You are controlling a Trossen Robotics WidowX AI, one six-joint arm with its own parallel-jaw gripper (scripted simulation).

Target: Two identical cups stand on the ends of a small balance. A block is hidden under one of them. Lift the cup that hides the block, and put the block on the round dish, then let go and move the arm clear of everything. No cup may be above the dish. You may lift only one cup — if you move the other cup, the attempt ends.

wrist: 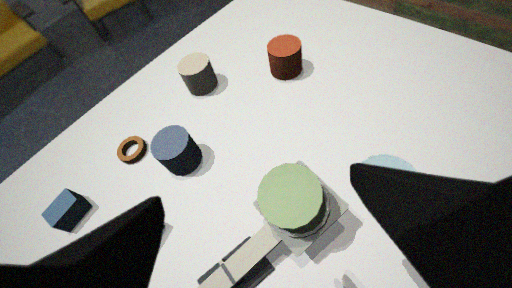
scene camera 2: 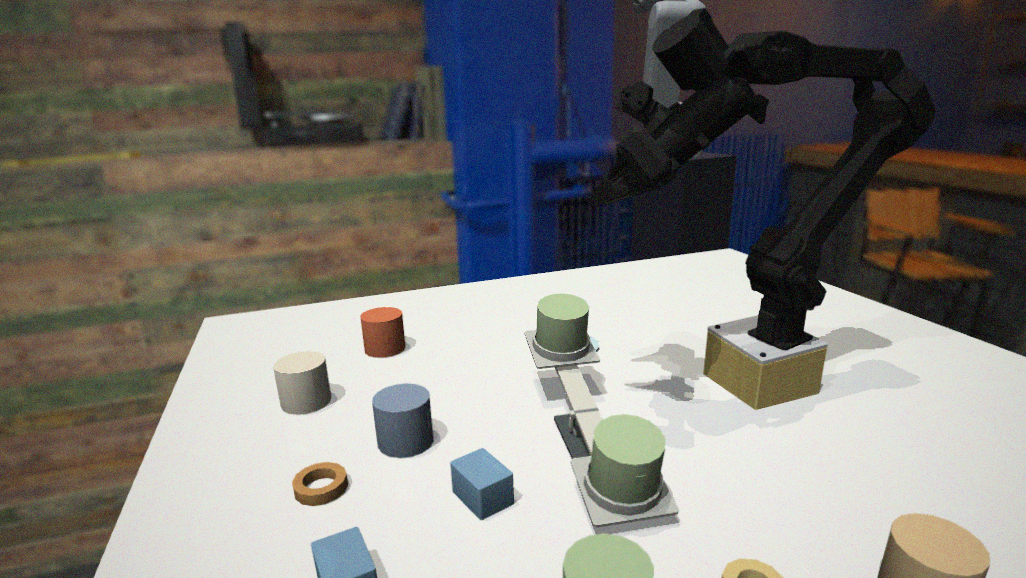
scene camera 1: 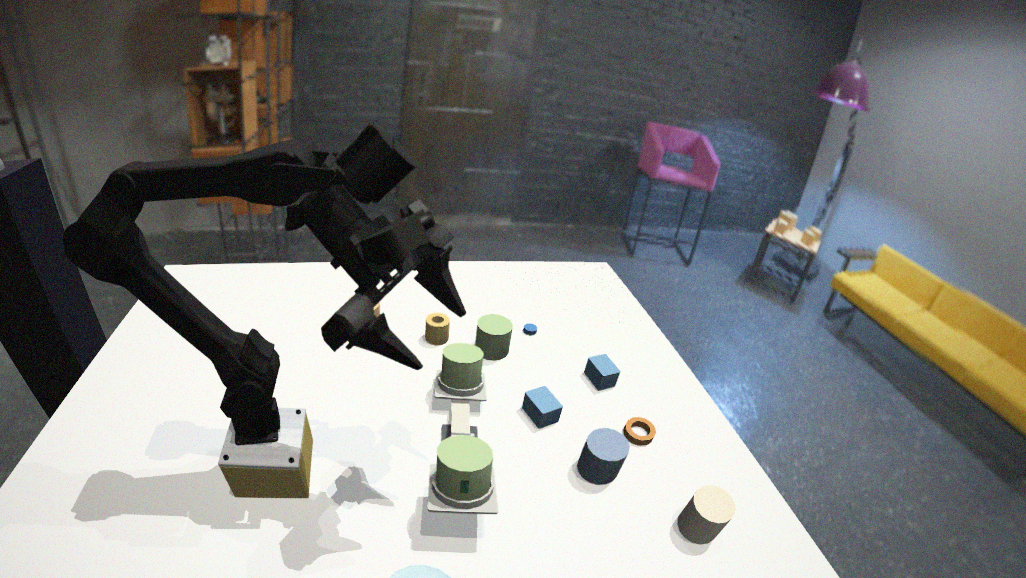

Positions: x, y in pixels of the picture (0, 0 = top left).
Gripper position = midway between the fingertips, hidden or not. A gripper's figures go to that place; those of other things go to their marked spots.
Scene:
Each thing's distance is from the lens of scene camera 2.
my gripper (scene camera 2: 596, 202): 0.72 m
beige-topped cylinder (scene camera 2: 302, 380): 0.84 m
red cylinder (scene camera 2: 383, 333): 0.97 m
blue-grey cylinder (scene camera 2: 402, 415): 0.70 m
The marked spots on the red cylinder and the blue-grey cylinder are 0.30 m apart.

